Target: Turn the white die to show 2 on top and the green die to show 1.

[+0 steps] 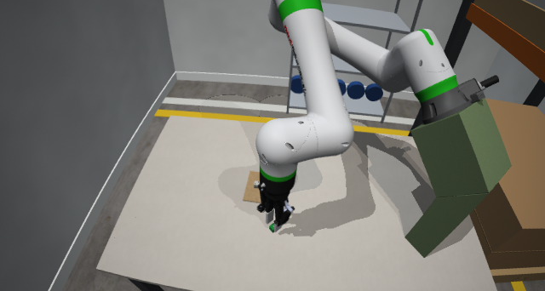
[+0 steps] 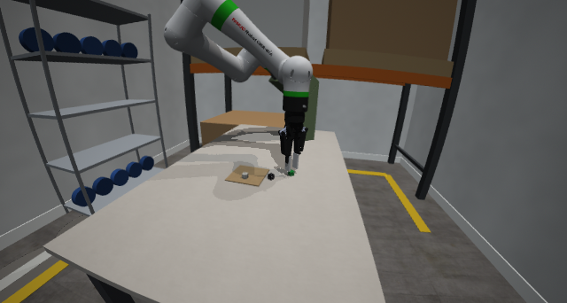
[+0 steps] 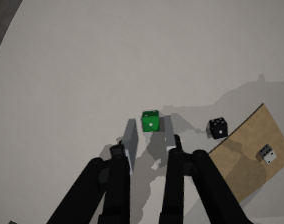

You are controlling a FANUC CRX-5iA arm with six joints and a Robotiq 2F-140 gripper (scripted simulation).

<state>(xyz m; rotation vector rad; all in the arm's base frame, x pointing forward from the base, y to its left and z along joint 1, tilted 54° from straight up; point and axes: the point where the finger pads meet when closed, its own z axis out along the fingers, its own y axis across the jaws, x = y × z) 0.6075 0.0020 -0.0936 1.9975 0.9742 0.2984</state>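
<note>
Right now the green die is 5 cm below my hand. Also, from my hand: mat: 2 cm ahead, 17 cm to the right, 6 cm below; black die: 4 cm ahead, 8 cm to the right, 5 cm below; white die: 5 cm ahead, 18 cm to the right, 5 cm below.
</note>
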